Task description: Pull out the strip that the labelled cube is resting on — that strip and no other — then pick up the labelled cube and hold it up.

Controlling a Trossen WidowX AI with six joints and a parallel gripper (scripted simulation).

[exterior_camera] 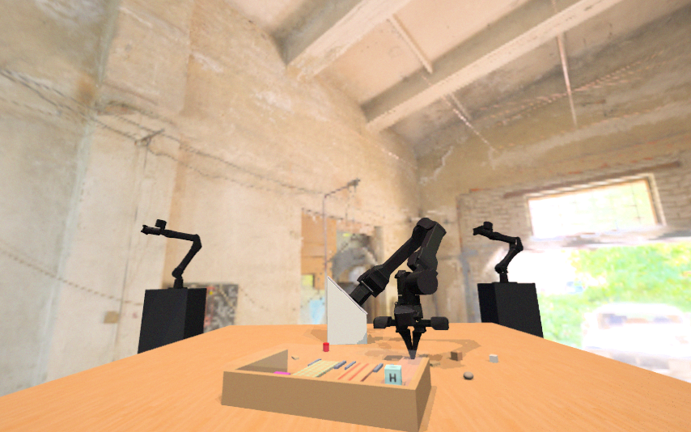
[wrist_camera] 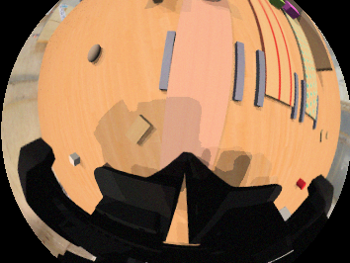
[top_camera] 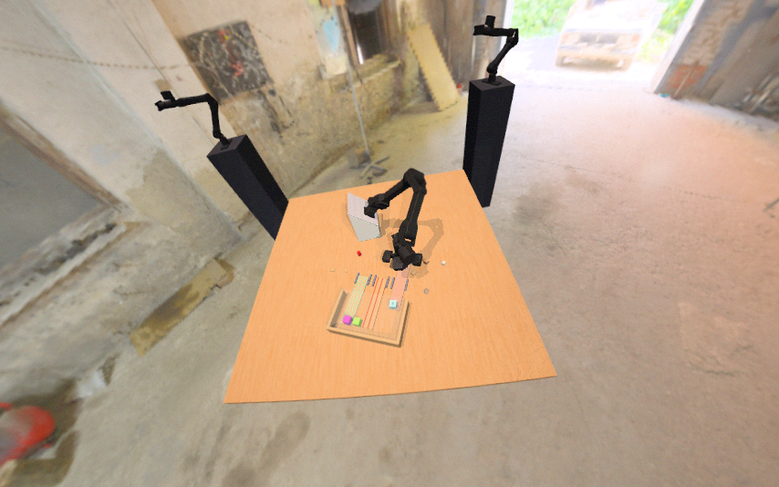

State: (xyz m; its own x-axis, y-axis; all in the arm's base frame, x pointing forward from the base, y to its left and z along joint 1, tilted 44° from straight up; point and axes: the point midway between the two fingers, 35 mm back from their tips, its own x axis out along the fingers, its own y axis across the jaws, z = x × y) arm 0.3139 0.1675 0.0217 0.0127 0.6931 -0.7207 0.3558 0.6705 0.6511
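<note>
The brown block is 10 mm behind my gripper tip and 110 mm to the left of it. Round my gripper tip: red cylinder (140 mm behind, 230 mm to the right, 10 mm above); dark pebble (150 mm ahead, 80 mm to the left).
</note>
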